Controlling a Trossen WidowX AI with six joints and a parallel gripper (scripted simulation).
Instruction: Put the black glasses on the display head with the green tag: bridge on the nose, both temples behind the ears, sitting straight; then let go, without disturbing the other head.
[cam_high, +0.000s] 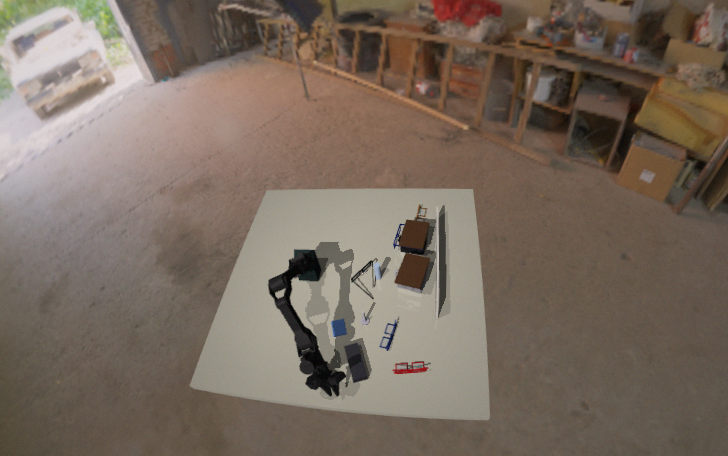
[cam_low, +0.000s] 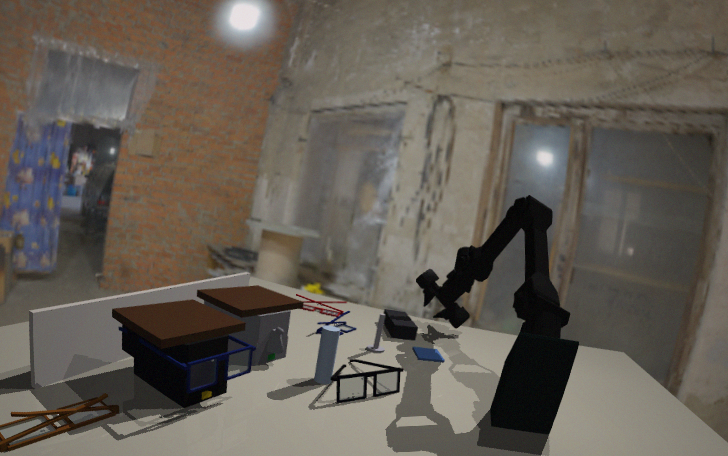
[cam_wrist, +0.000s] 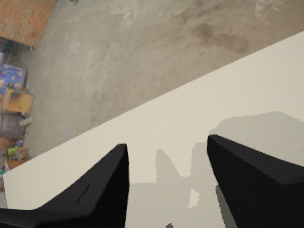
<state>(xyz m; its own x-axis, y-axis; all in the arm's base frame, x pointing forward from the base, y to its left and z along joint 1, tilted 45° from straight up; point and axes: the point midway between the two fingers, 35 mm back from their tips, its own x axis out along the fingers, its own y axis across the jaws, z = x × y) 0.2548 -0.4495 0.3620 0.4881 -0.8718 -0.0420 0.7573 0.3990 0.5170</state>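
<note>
Right now the blue cloth is 60 mm behind my gripper tip, 320 mm to the left of it and 30 mm below it. The rest, counted from my gripper tip: black case 50 mm ahead, 160 mm to the left, 20 mm below; then pale blue cylinder 80 mm ahead, 620 mm to the left, 20 mm above; then stand 60 mm ahead, 370 mm to the left, 10 mm below.
</note>
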